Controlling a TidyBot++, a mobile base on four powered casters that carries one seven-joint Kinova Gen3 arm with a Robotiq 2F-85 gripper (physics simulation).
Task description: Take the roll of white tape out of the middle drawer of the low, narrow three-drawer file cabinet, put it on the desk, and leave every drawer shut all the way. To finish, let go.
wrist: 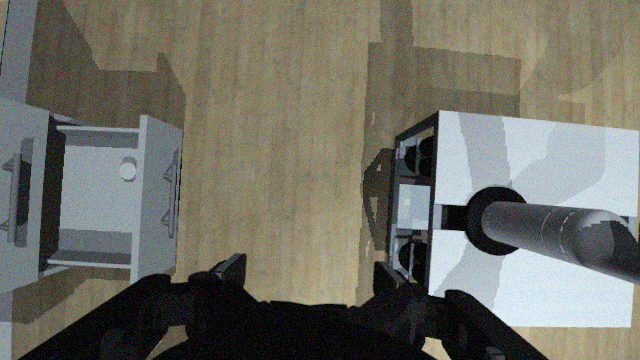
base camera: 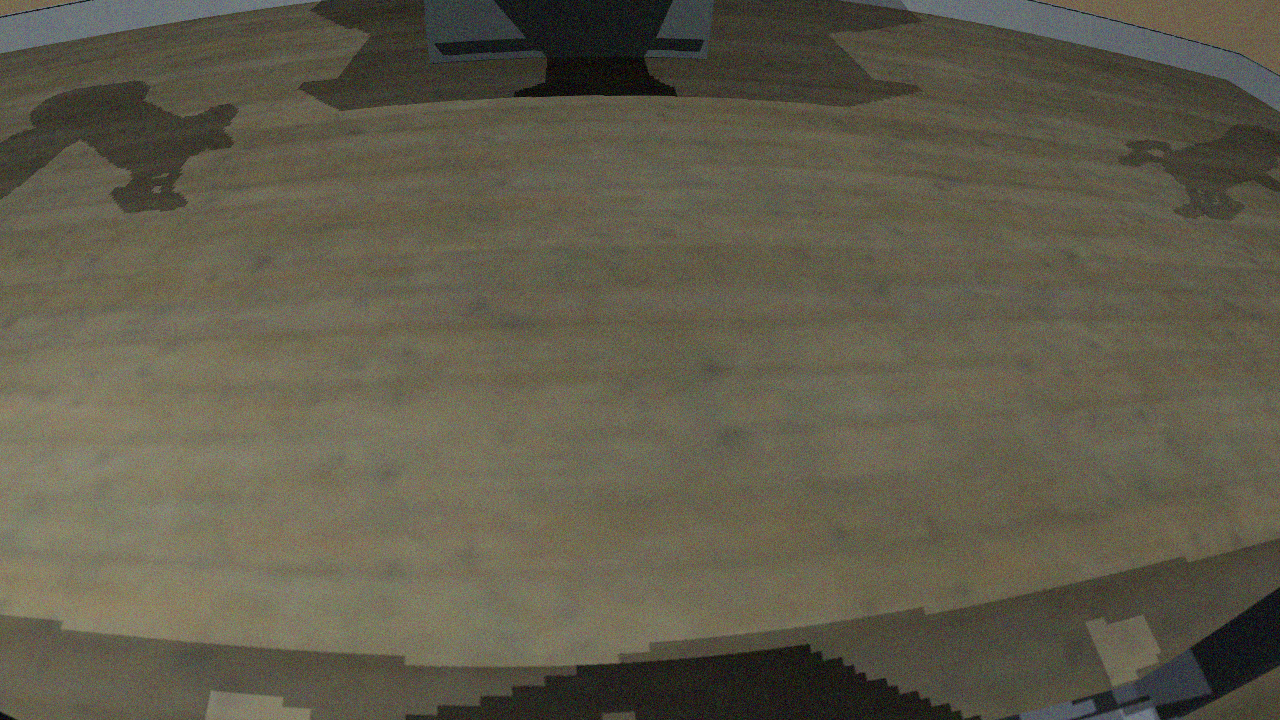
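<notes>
The file cabinet [base camera: 465, 19] [wrist: 27, 117] stands at the left edge of the wrist view and at the top of the base view, where its lower part shows. A drawer [wrist: 95, 200] below the top drawer front is pulled out; it looks like the middle one. A small white round thing, seemingly the roll of tape [wrist: 128, 171], lies inside near the drawer front [wrist: 159, 200]. The top drawer front looks shut. The bottom drawer is hard to make out. My gripper [wrist: 310, 272] is open and empty, high above the floor between cabinet and robot base. The desk does not show.
My mobile base [wrist: 565, 300] with the arm's lower link [wrist: 530, 222] is at the right of the wrist view. A grey-blue baseboard [base camera: 1154, 49] [wrist: 17, 55] runs along the wall behind the cabinet. Arm shadows fall on the wooden floor [base camera: 626, 358] [wrist: 280, 125].
</notes>
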